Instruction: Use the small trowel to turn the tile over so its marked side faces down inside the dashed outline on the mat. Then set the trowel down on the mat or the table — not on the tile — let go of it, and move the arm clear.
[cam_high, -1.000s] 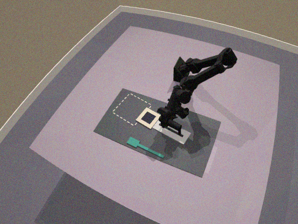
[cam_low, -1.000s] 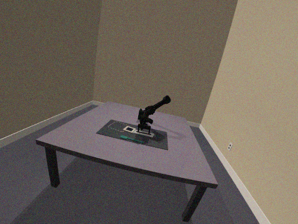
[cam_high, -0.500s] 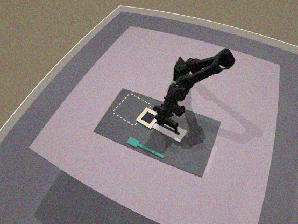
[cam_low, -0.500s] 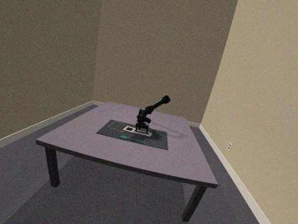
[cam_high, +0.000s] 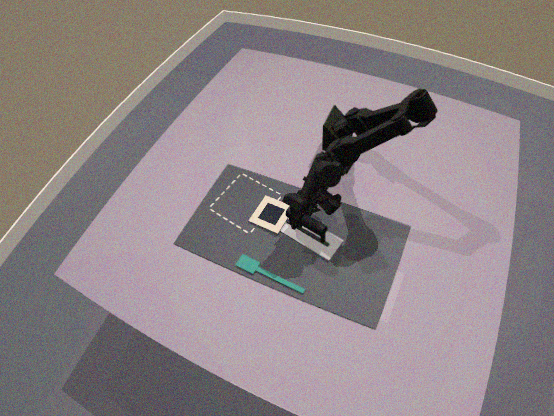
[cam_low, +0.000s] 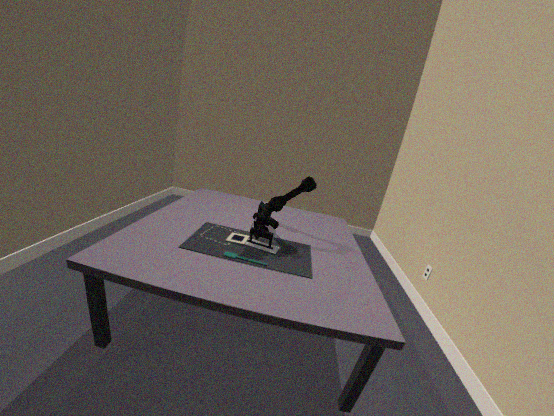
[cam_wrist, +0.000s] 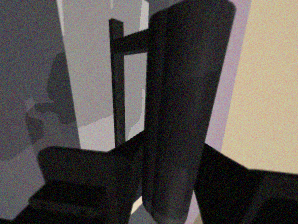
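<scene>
The dark mat is 10 mm to the right of my gripper tip and 70 mm below it. The rest, counted from my gripper tip: teal flat tool (140 mm ahead, 30 mm to the right, 50 mm below); tan square tile (30 mm behind, 100 mm to the right, 50 mm below).
</scene>
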